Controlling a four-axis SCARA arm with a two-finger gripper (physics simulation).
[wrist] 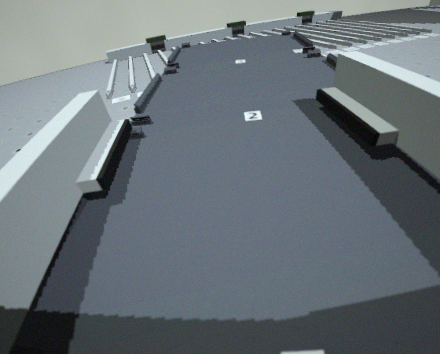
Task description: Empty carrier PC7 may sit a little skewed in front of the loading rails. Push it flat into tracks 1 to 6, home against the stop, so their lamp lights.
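Note:
The carrier, as far as I can tell, is the large dark grey plate (240, 200) filling the middle of the wrist view, with low rails and clips along its sides and a "2" label on it. It carries nothing visible. Its near end is out of view. My gripper (222, 91) has one finger at the plate's left edge and one over its right side. The pads stand apart and cast shadows on the plate; whether they grip it I cannot tell. Pale loading rails (131, 74) show left of the plate, and more show right. The stop bar (195, 36) lies behind.
Dark green blocks (156, 39) (236, 24) (305, 14) stand on the stop bar; I cannot tell whether any lamp is lit. A pale perforated surface (55, 100) lies at the left. The right finger hides part of the plate's right edge.

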